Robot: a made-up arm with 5 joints.
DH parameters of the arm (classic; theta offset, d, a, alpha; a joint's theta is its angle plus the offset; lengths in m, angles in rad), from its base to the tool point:
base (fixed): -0.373 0 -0.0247 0
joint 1: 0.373 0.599 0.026 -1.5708
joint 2: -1.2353 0 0.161 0
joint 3: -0.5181 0 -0.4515 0
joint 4: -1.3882 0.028 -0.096 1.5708
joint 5: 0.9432 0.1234 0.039 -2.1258
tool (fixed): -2.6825 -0.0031 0 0
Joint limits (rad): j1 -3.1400..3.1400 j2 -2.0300..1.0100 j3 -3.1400..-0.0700 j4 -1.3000..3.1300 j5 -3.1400..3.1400
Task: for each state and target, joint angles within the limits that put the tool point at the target. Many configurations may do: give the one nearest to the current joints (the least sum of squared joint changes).
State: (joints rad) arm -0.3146 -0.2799 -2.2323 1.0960 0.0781
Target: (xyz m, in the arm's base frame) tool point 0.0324 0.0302 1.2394
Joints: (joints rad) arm -0.5923 -0.7754 -2.3062 1.6360 -0.3233
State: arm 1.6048 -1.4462 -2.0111 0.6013 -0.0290
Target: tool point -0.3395 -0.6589 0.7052
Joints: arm 1.2192 -1.8215 -2.5551 0.4668 0.6768
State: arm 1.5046 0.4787 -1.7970 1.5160 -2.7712
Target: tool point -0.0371 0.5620 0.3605
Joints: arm 1.6137 0.5386 -1.5218 1.7583 -2.7206
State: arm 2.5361 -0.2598 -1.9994 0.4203 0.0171
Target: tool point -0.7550 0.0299 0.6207
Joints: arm 3.0311 0.4593 -1.7194 0.4533 0.0814
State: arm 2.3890 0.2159 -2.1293 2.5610 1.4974
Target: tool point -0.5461 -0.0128 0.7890
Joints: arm 3.0757 0.2109 -2.1251 2.5752 1.4605
